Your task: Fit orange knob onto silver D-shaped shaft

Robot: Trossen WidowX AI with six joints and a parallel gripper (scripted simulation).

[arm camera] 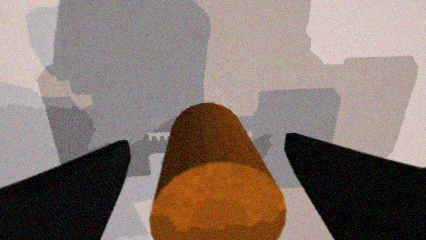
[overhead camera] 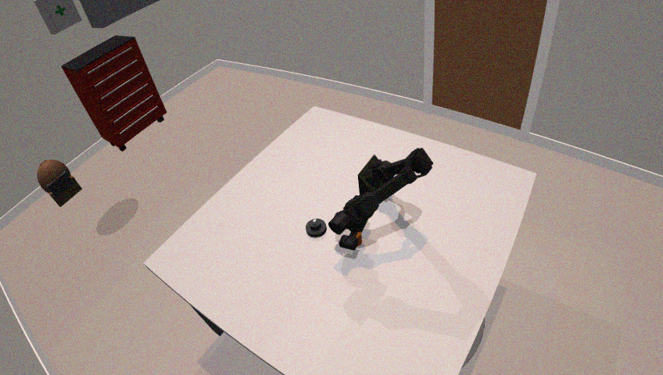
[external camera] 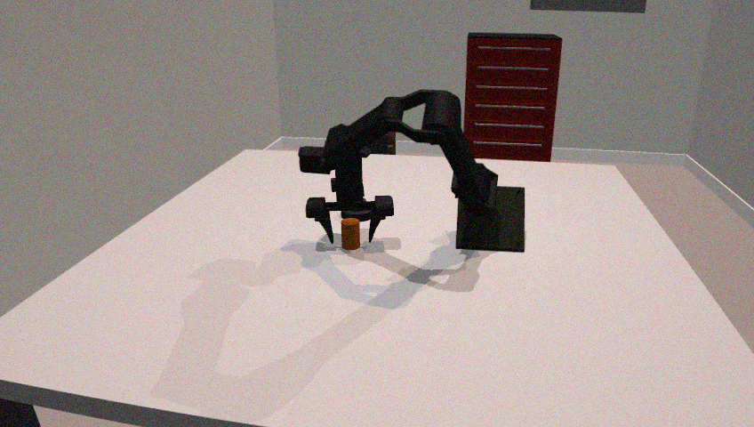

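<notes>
The round black pedestal lies 18 cm to the right of my gripper tip, 2 cm ahead of it and 2 cm above it. Round my gripper tip: orange knob 3 cm above.
</notes>
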